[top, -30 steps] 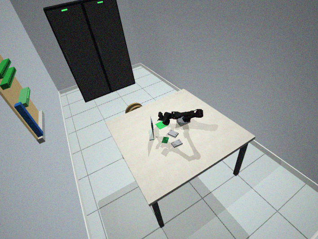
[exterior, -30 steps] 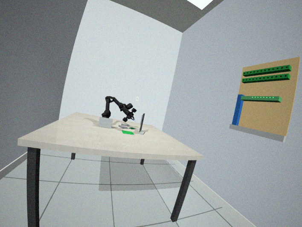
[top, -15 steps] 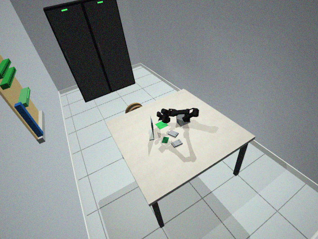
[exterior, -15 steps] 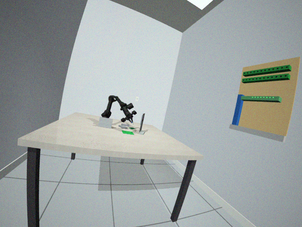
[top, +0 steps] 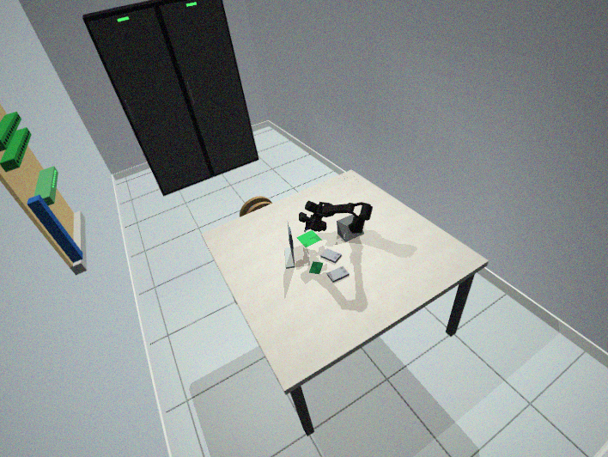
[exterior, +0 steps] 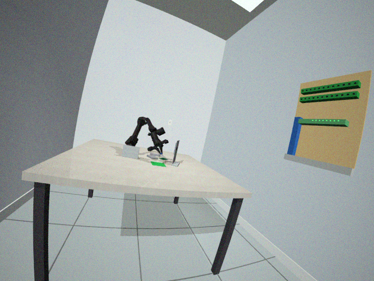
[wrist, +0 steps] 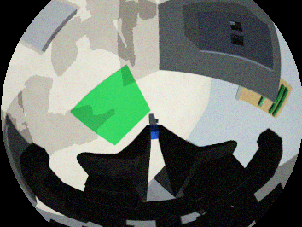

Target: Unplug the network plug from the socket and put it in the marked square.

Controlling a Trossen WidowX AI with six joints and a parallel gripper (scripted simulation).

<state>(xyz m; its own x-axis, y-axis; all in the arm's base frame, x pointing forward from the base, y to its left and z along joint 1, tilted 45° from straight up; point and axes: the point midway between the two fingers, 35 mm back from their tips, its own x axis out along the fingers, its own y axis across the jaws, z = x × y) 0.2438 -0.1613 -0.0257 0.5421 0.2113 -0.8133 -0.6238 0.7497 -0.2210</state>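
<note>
Right now the green marked square is 10 mm behind my gripper tip and 90 mm below it. From my gripper tip the other things lie so: blue plug right at my gripper tip; then grey panel 160 mm ahead, 70 mm to the left, 10 mm above.
</note>
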